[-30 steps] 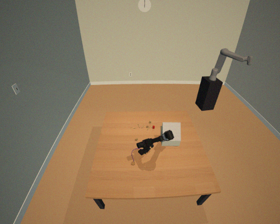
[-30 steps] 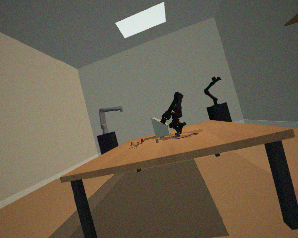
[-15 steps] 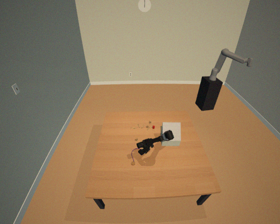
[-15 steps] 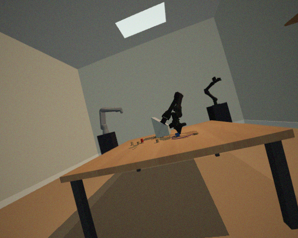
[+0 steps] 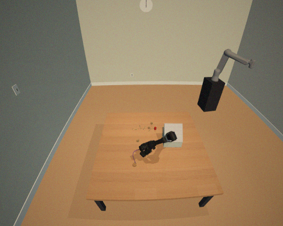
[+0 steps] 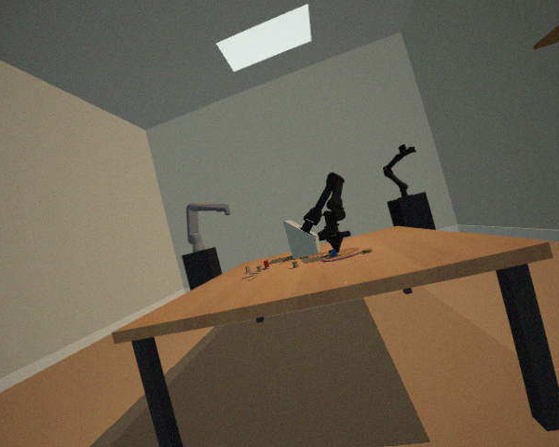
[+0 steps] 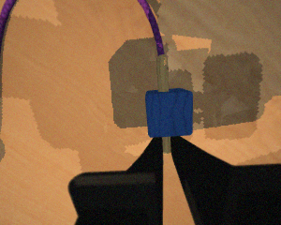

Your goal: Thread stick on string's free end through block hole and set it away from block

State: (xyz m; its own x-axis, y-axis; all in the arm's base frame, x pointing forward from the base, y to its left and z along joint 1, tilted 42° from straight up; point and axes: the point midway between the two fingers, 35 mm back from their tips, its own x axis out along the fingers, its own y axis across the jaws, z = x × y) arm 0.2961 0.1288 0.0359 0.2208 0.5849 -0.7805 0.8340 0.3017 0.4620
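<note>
The blue block lies 2 cm to the right of my gripper tip, 1 cm ahead of it and 1 cm above it. From my gripper tip the other things lie so: wooden cylinder 22 cm to the right, 7 cm ahead, 1 cm above; then thin wooden stick 4 cm to the right, 2 cm ahead, 1 cm above; then round wooden button 16 cm ahead, 11 cm to the left.
</note>
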